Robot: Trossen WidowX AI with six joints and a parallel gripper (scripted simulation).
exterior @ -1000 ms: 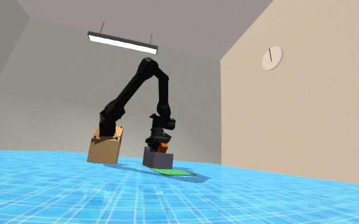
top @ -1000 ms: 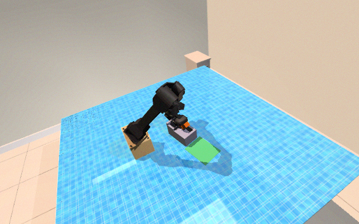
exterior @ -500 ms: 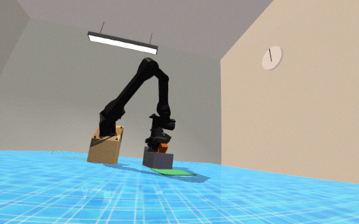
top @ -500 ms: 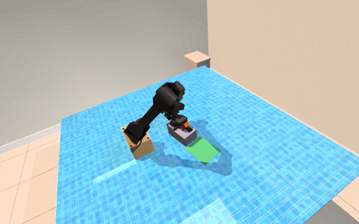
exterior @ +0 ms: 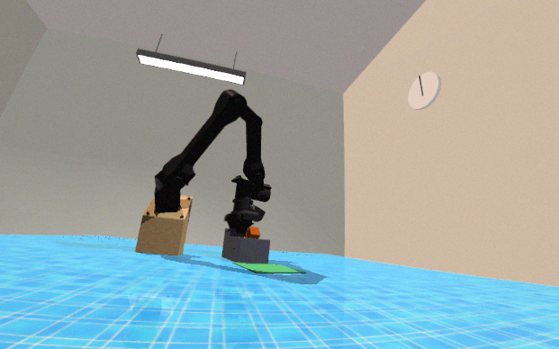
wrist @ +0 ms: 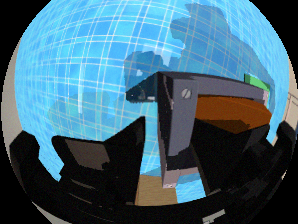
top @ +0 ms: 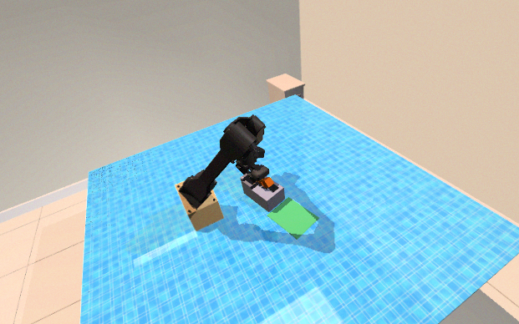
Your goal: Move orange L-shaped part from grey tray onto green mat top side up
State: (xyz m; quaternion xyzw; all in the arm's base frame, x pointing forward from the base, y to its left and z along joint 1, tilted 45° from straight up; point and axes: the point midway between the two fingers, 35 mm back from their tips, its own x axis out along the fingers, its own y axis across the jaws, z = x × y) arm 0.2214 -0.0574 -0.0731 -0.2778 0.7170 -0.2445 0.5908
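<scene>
Right now my gripper tip is 50 mm to the left of the orange L-shaped part. The rest, counted from my gripper tip: green mat 20 mm ahead, 230 mm to the right, 60 mm below.
</scene>
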